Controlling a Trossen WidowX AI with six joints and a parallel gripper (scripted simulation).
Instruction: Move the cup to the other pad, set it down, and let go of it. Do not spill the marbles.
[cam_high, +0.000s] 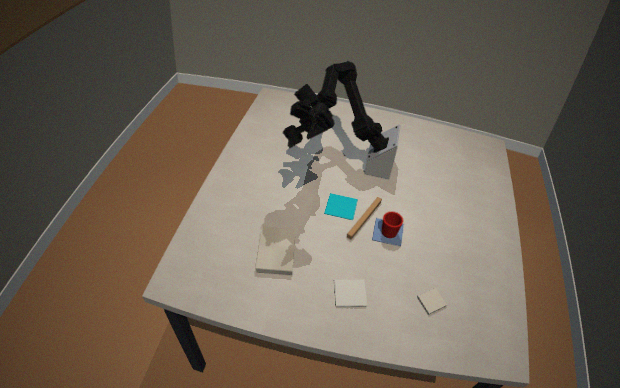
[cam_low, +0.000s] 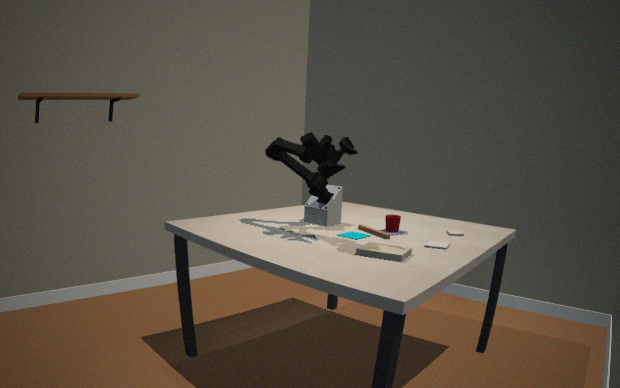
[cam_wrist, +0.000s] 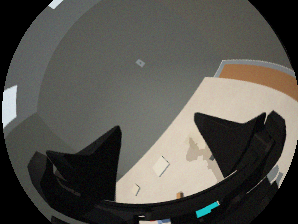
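The red cup is 35 cm to the left of my gripper tip, 29 cm below it and 3 cm behind it. Also, from my gripper tip: cyan pad (34 cm below, 16 cm to the left, 10 cm behind); pale flat block (32 cm below, 19 cm ahead); wooden bar (33 cm below, 25 cm to the left, 6 cm behind).
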